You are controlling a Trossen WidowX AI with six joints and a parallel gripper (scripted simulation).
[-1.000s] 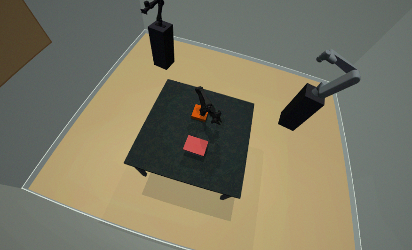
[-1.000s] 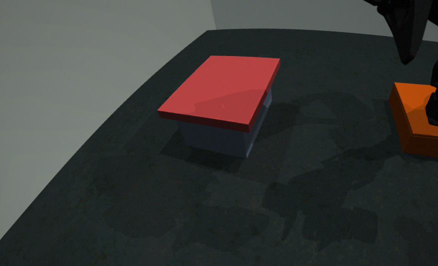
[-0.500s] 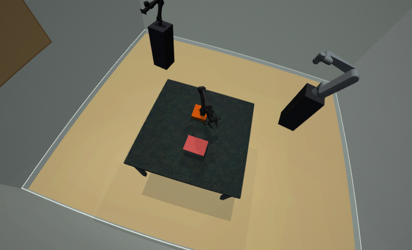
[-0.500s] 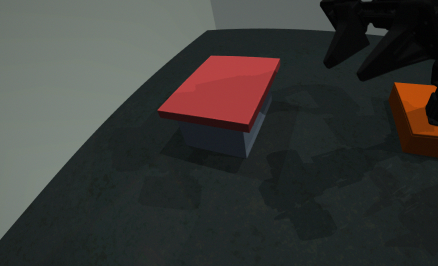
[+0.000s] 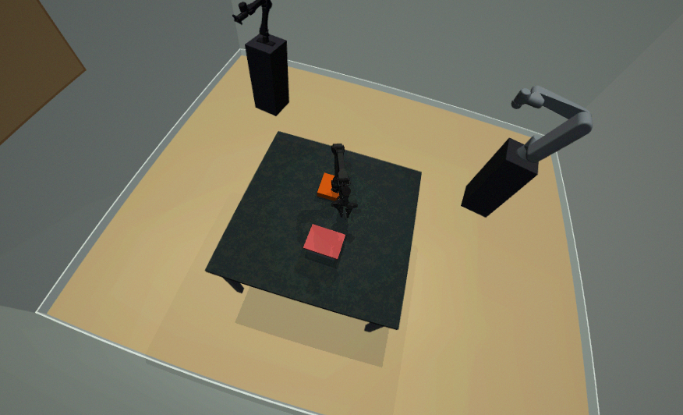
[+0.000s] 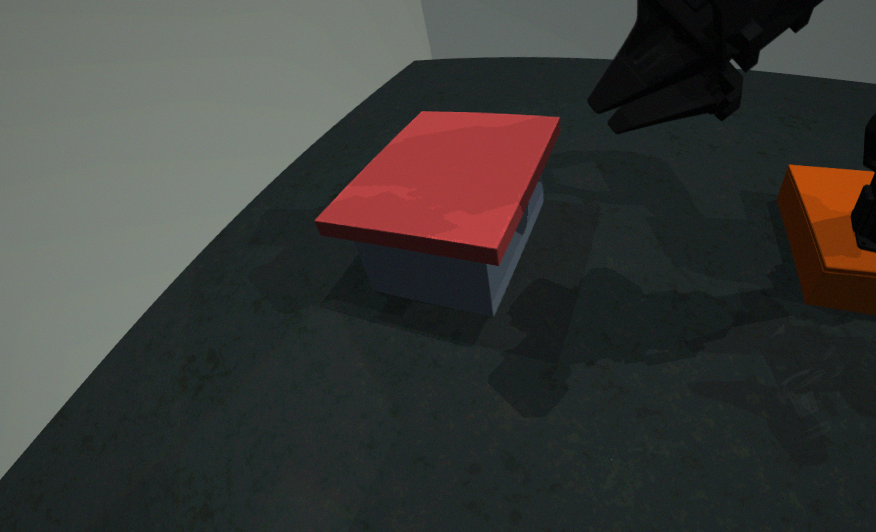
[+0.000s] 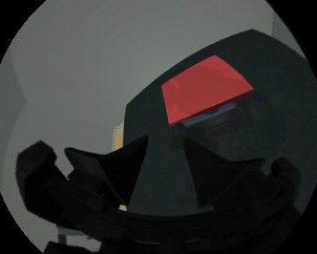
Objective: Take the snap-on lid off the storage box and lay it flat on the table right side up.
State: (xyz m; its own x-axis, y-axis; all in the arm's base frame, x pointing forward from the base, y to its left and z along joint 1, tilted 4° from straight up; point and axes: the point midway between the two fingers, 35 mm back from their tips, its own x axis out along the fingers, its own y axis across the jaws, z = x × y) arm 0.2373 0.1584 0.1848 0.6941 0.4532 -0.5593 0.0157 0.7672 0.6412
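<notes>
My gripper tip is now 170 mm short of the lid, 50 mm to the left of it and 100 mm above it. The rest, counted from my gripper tip: storage box: 170 mm ahead, 50 mm to the right, 150 mm below.
</notes>
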